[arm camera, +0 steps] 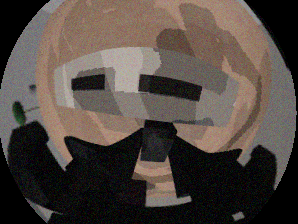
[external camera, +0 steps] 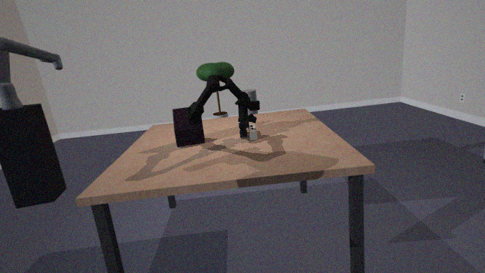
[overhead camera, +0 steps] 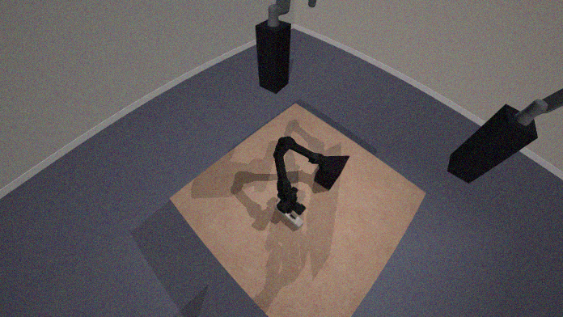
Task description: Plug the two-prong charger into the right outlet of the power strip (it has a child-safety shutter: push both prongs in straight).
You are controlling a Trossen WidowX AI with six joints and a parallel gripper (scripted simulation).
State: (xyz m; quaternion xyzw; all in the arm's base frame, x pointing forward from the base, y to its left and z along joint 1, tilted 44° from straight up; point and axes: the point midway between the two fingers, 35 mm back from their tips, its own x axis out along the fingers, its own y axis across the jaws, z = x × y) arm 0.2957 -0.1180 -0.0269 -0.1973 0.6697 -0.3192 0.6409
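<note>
My gripper tip is 20 mm short of the dark two-prong charger and 10 mm below it.
</note>
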